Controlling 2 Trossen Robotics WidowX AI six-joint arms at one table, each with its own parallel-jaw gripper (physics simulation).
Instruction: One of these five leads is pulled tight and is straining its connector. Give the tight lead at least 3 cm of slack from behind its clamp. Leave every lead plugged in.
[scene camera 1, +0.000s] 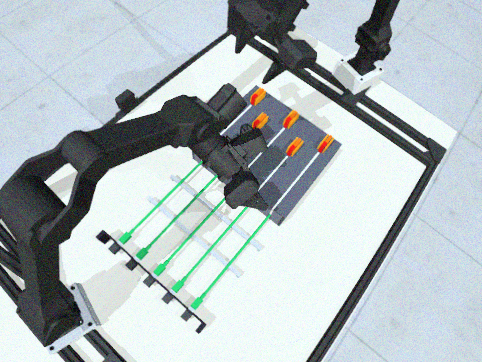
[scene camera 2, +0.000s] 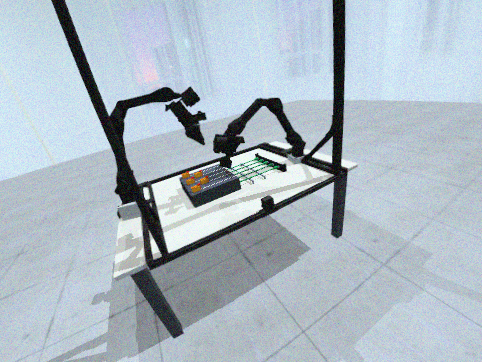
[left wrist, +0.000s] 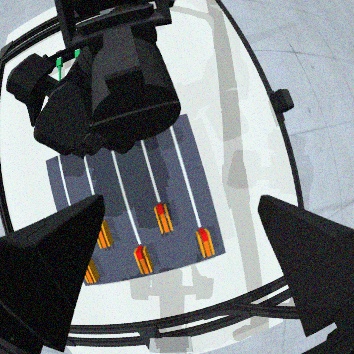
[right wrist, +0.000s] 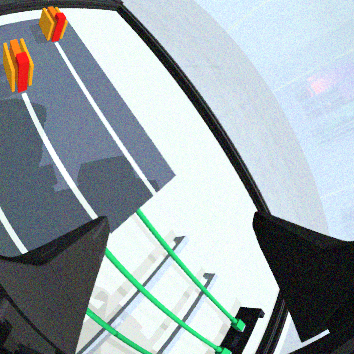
The left gripper (scene camera 1: 250, 68) is open, with nothing in its grasp. The right gripper (scene camera 1: 261, 197) is open and holds nothing.
